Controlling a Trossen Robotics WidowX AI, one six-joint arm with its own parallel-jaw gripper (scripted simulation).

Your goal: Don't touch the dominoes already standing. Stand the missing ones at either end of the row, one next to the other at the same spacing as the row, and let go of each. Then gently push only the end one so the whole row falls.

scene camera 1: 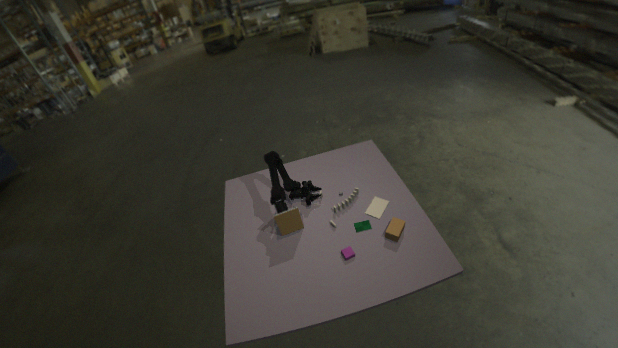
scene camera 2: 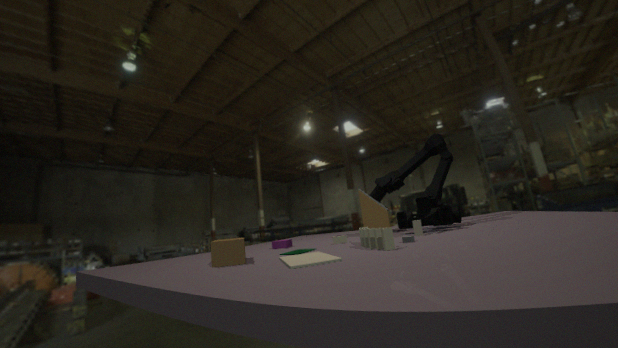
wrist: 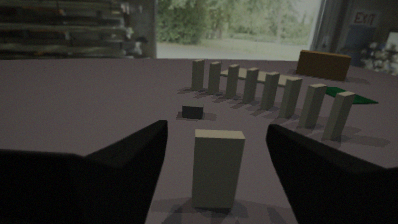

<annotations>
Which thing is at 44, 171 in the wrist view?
My gripper.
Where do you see an orange box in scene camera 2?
231, 252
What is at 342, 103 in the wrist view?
A pale domino.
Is my gripper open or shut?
Open.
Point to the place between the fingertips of my gripper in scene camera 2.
At 416, 220
</annotations>
